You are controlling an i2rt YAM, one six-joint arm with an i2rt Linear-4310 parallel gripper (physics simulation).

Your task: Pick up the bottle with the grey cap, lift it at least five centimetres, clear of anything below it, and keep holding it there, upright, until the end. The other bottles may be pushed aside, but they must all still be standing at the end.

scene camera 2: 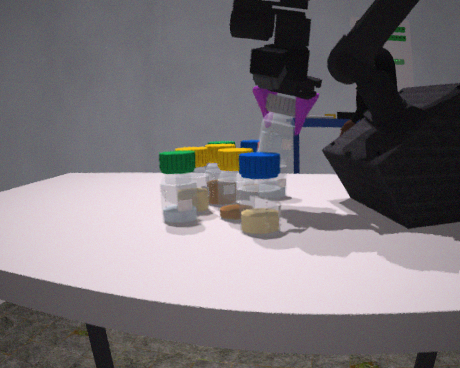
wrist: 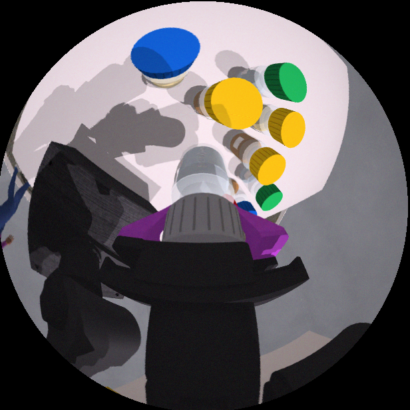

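Where they show: gripper, fingertip midpoint: (scene camera 2: 282,130); arm's base, origin of the base link: (scene camera 2: 393,117).
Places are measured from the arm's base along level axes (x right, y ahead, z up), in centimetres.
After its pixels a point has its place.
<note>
My gripper (scene camera 2: 283,124) {x 2.3, y 19.5, z -2.7 cm} (wrist: 202,205) is shut on the grey-capped bottle, with its magenta fingers on either side of the cap. The grey-capped bottle (scene camera 2: 281,104) {x -2.9, y 19.0, z 1.7 cm} (wrist: 204,220) is clear and hangs above the table, leaning slightly in the scene view. Its base is partly hidden there behind the front blue-capped bottle. In the wrist view its clear body (wrist: 201,167) points down towards the table, apart from the dark shadow beside it.
The front blue-capped bottle (scene camera 2: 259,165) {x -16.3, y 20.6, z -6.4 cm} (wrist: 166,52), green-capped bottle (scene camera 2: 177,162) {x -12.4, y 32.9, z -6.4 cm} (wrist: 290,82) and yellow-capped bottles stand on the table (scene camera 2: 125,270) {x -31.0, y 32.6, z -15.7 cm}. Another green cap (wrist: 269,197) and a blue cap (wrist: 247,208) are further back, near a sliver of red. The black robot base is at the right in the scene view.
</note>
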